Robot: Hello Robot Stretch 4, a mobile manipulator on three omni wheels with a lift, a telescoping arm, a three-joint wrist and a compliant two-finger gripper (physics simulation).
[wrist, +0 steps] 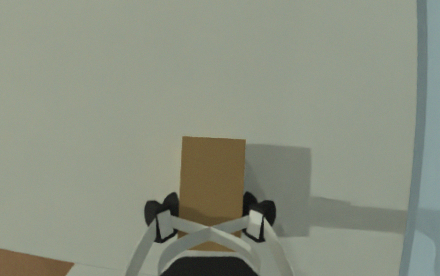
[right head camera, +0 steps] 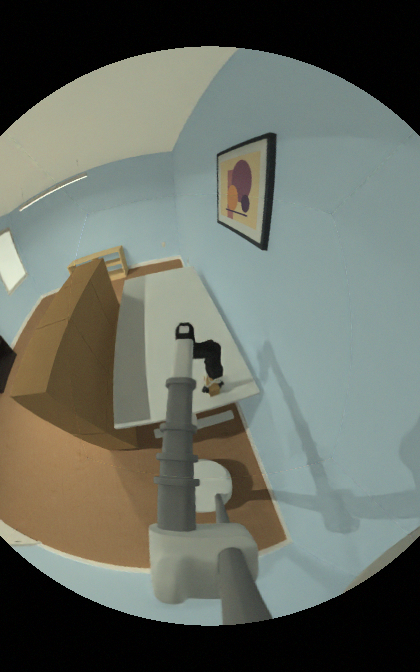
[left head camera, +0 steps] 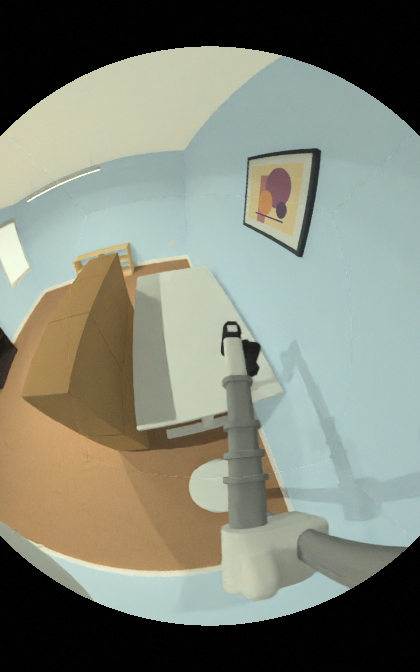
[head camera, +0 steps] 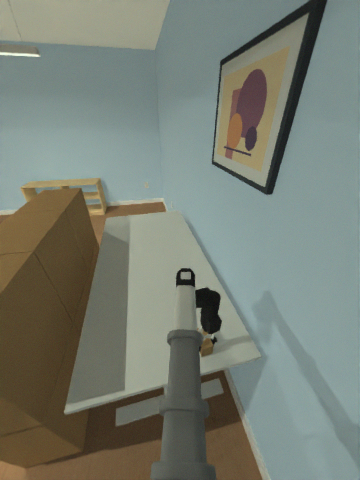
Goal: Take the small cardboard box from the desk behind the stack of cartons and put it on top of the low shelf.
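Seen in the pictures: gripper, fingertip midpoint: (wrist: 210, 208) (head camera: 204, 346); robot's base at its link origin: (left head camera: 217, 484).
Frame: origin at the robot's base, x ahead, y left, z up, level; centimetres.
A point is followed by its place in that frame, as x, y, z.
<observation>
The small cardboard box (head camera: 206, 348) @[47.7, -8.9, 75.3] (right head camera: 214, 390) (wrist: 212, 172) @[53.9, -7.5, 75.4] is at the near right end of the white desk (head camera: 155, 250) @[121.0, 23.0, 69.2] (left head camera: 185, 310) @[114.4, 23.2, 69.2] (right head camera: 165, 300) (wrist: 100, 100) @[55.9, 5.9, 69.2], with its shadow beside it. My gripper (head camera: 208, 343) @[50.5, -8.7, 71.7] (right head camera: 213, 386) (wrist: 210, 208) @[50.5, -8.7, 71.7] is shut on the box, one black fingertip against each long side. The arm hides the box in the left head view. Whether the box touches the desk is hard to tell. The low wooden shelf (head camera: 102, 197) @[347.4, 163.5, 25.7] (left head camera: 131, 257) @[356.2, 164.5, 24.9] (right head camera: 124, 262) stands against the far wall, partly hidden by the cartons.
The tall stack of brown cartons (head camera: 65, 265) @[88.8, 70.4, 81.2] (left head camera: 95, 340) @[62.8, 63.9, 92.9] (right head camera: 75, 345) runs along the desk's left side. The blue wall with a framed picture (head camera: 250, 115) @[92.4, -23.0, 153.6] (left head camera: 280, 200) @[90.4, -23.5, 150.5] (right head camera: 242, 190) is close on the right. The round white stool (left head camera: 207, 487) @[-0.9, 7.7, 18.7] (right head camera: 212, 480) stands before the desk's near end.
</observation>
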